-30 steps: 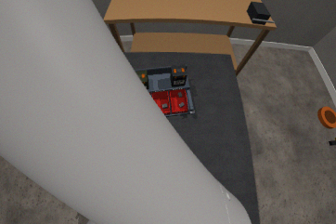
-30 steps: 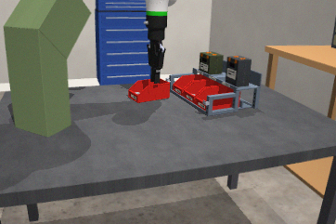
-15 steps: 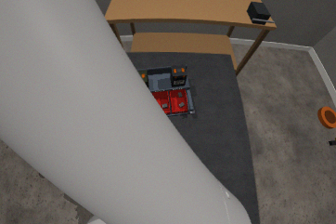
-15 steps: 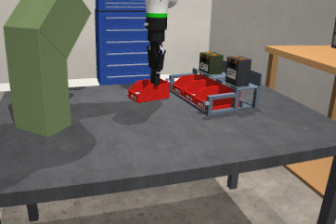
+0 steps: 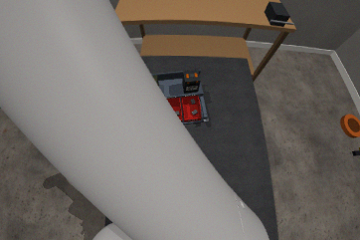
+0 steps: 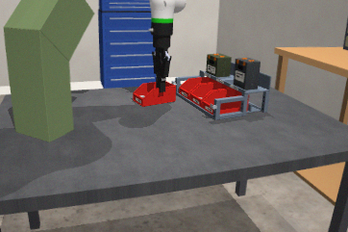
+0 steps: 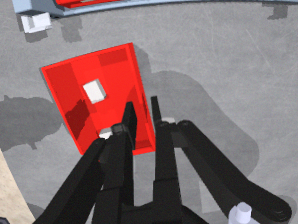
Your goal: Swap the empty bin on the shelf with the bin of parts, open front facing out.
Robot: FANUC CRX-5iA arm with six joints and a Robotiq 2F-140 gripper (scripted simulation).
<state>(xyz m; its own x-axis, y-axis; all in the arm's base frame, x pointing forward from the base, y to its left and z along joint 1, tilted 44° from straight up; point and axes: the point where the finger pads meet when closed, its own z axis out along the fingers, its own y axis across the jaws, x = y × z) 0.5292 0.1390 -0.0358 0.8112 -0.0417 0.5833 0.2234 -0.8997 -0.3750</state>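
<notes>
The part lies 8 cm below my hand, 7 cm to the left of it and 1 cm ahead of it. Also, from my hand: grey shelf (26 cm ahead, 4 cm to the right, 2 cm below); dark box (34 cm ahead, 14 cm to the right, 7 cm above).
</notes>
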